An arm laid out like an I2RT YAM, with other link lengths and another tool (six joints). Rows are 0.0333 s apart.
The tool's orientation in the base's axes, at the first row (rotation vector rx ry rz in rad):
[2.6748 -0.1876 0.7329]
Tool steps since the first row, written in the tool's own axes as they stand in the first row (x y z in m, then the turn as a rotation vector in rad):
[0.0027 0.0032 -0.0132 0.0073 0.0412 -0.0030]
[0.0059 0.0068 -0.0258 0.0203 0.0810 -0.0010]
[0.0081 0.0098 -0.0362 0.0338 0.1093 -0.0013]
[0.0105 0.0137 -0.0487 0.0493 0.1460 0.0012]
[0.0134 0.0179 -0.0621 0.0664 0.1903 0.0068]
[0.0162 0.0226 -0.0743 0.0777 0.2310 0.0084]
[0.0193 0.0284 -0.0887 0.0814 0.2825 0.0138]
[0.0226 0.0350 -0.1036 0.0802 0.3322 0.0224]
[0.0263 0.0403 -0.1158 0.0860 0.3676 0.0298]
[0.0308 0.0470 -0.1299 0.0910 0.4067 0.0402]
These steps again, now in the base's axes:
[-0.0046 0.0019 0.0129 -0.0042 -0.0373 0.0188]
[-0.0085 0.0032 0.0258 -0.0008 -0.0753 0.0361]
[-0.0121 0.0042 0.0362 0.0044 -0.1019 0.0519]
[-0.0168 0.0052 0.0486 0.0108 -0.1373 0.0691]
[-0.0214 0.0063 0.0621 0.0184 -0.1810 0.0870]
[-0.0258 0.0064 0.0748 0.0199 -0.2197 0.1040]
[-0.0311 0.0063 0.0897 0.0143 -0.2695 0.1174]
[-0.0367 0.0057 0.1053 0.0064 -0.3188 0.1251]
[-0.0404 0.0053 0.1186 0.0071 -0.3545 0.1330]
[-0.0446 0.0042 0.1343 0.0077 -0.3948 0.1392]

